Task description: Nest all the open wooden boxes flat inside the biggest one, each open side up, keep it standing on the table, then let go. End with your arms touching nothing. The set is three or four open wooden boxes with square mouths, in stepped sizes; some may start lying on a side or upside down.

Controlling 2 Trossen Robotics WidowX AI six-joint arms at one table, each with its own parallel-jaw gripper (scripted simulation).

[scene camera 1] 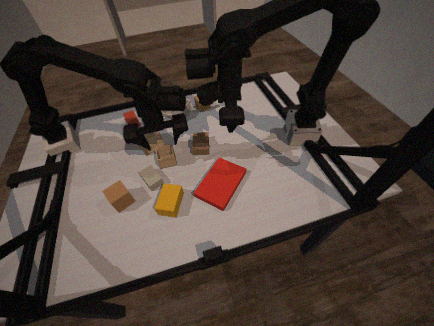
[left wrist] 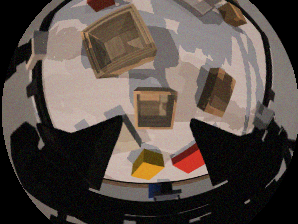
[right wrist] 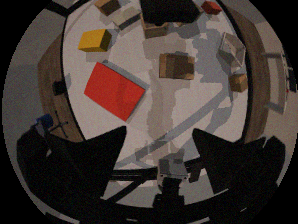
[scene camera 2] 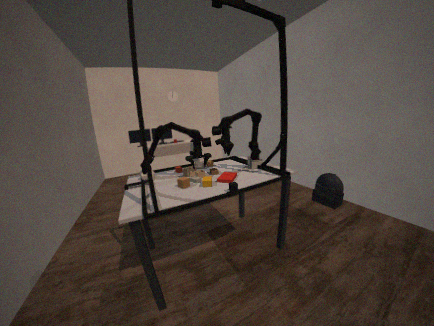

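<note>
The left gripper [scene camera 1: 163,146] and the right gripper [scene camera 1: 229,122] appear together with a red slab [scene camera 1: 220,183] and a yellow block [scene camera 1: 168,203]. In the left wrist view, the left gripper [left wrist: 157,120] is visible again, as is the yellow block [left wrist: 148,164], and there is a wooden box [left wrist: 154,108], a wooden box [left wrist: 142,57] and a wooden box [left wrist: 111,40]. The right wrist view gives another sight of the red slab [right wrist: 115,93].
</note>
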